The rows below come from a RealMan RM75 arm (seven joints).
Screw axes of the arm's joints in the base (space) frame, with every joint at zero. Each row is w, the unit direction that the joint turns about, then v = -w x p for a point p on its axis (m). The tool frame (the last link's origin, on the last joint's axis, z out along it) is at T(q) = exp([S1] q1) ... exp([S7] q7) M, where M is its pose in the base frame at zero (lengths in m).
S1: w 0 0 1 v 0 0 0
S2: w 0 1 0 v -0.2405 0 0
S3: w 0 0 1 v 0 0 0
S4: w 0 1 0 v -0.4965 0 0
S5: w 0 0 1 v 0 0 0
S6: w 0 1 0 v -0.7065 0 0
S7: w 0 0 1 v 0 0 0
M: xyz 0 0 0.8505 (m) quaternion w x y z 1 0 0 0
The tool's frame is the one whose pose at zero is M.
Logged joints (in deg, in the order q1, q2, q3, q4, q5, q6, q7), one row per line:
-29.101 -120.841 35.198 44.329 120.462 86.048 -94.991
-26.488 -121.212 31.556 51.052 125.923 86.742 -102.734
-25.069 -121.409 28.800 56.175 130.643 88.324 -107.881
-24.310 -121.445 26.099 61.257 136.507 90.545 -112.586
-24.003 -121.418 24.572 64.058 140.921 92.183 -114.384
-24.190 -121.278 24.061 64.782 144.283 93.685 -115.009
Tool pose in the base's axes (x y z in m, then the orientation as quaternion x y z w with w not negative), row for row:
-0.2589 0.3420 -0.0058 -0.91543 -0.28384 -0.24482 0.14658
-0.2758 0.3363 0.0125 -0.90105 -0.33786 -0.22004 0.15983
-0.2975 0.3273 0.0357 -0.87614 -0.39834 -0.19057 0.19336
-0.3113 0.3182 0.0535 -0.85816 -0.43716 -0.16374 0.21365
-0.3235 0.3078 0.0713 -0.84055 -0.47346 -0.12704 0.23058
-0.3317 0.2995 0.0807 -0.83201 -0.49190 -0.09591 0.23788
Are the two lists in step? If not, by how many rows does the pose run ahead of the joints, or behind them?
The pose runs 1 row behind the joints: the pose in row i belongs to the joints in row i - 1.
